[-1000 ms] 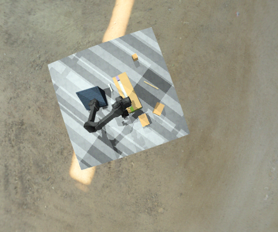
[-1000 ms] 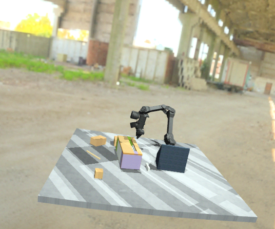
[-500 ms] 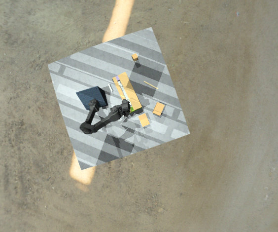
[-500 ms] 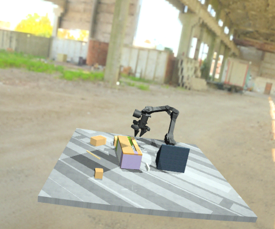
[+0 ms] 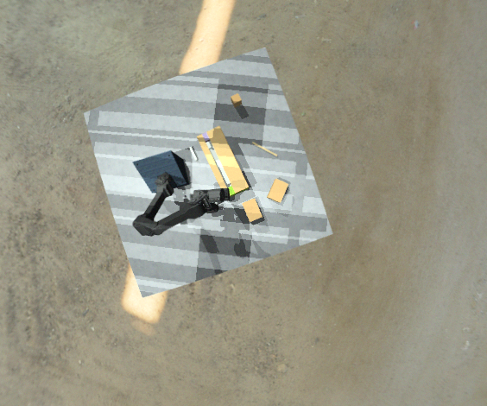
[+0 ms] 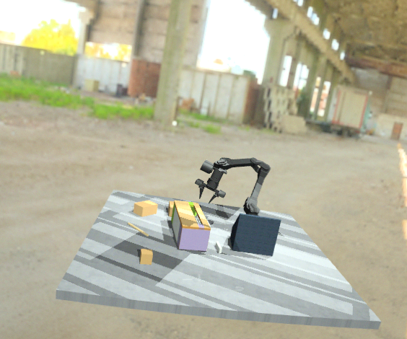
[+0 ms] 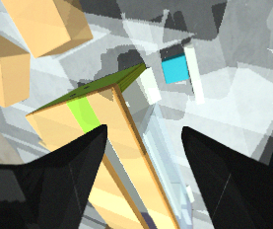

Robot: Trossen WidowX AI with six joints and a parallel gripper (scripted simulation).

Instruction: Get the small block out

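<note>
Right now my gripper tip is 14 cm above the teal block, 2 cm past it and 1 cm to the left of it. The rest, counted from my gripper tip: tan cube: 49 cm to the left, 34 cm ahead, 13 cm below; then thin stick: 37 cm ahead, 15 cm below, 14 cm to the left.
</note>
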